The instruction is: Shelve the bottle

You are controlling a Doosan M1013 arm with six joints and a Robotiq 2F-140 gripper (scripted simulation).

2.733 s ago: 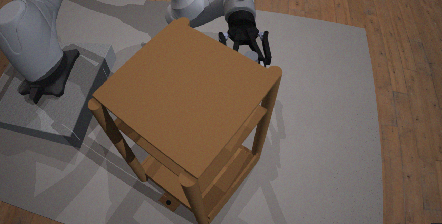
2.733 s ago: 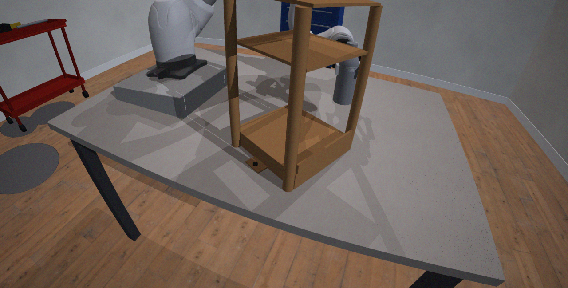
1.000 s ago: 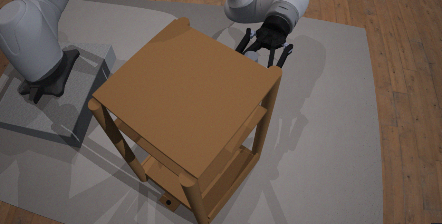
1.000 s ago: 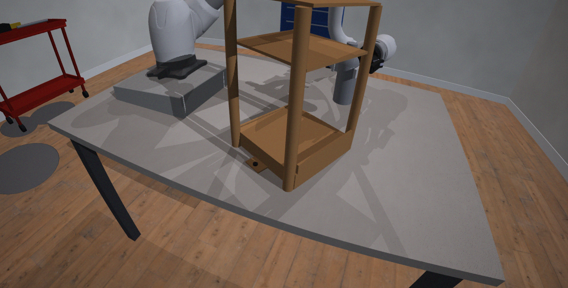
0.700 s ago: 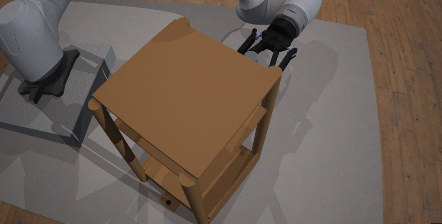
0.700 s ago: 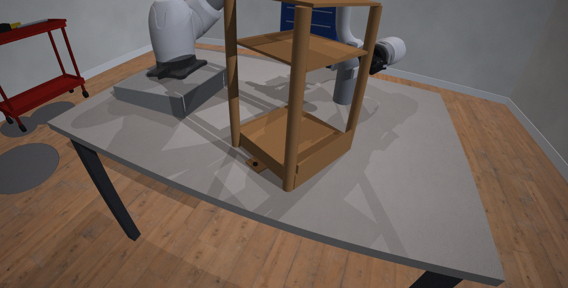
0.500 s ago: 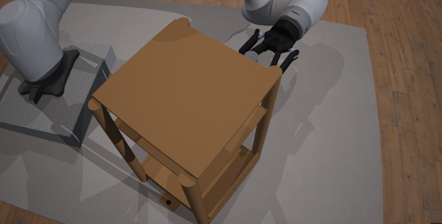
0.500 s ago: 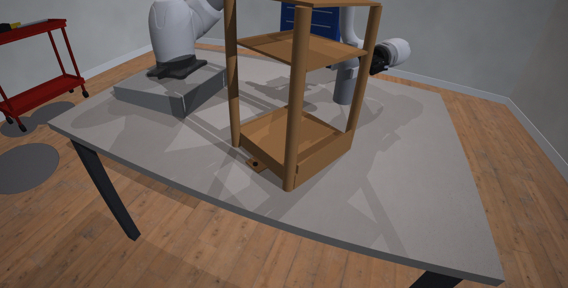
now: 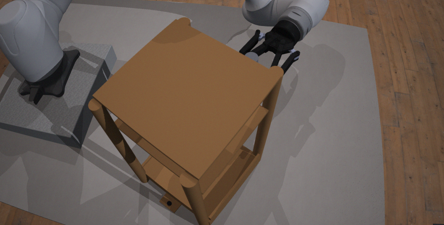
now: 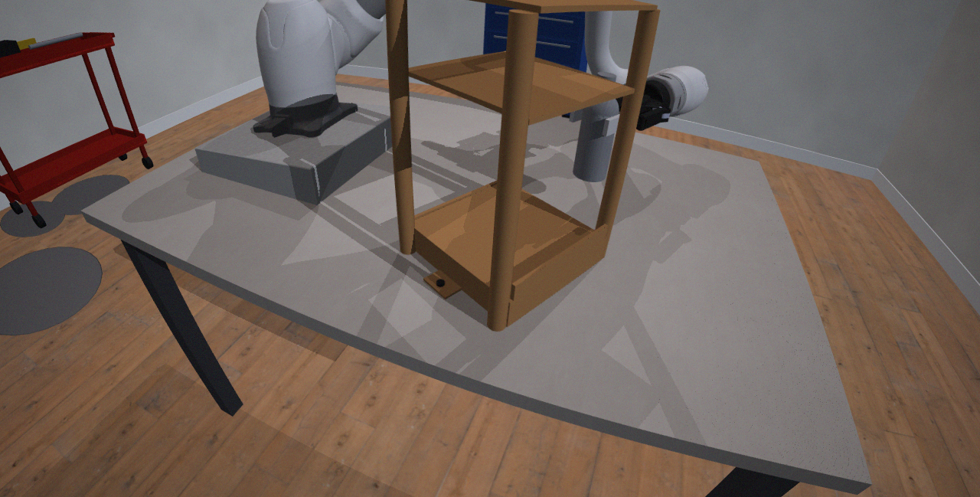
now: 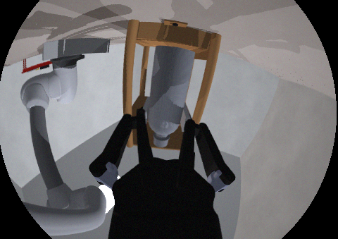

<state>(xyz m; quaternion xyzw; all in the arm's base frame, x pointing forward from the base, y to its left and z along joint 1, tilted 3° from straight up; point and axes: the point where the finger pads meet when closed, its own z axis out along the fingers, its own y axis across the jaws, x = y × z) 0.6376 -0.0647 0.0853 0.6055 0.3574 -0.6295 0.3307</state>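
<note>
Right now my hand is 110 mm past the brown shelving unit, 170 mm to the left of it and 10 mm below it. The rest, counted from my hand: grey bottle 10 mm above.
</note>
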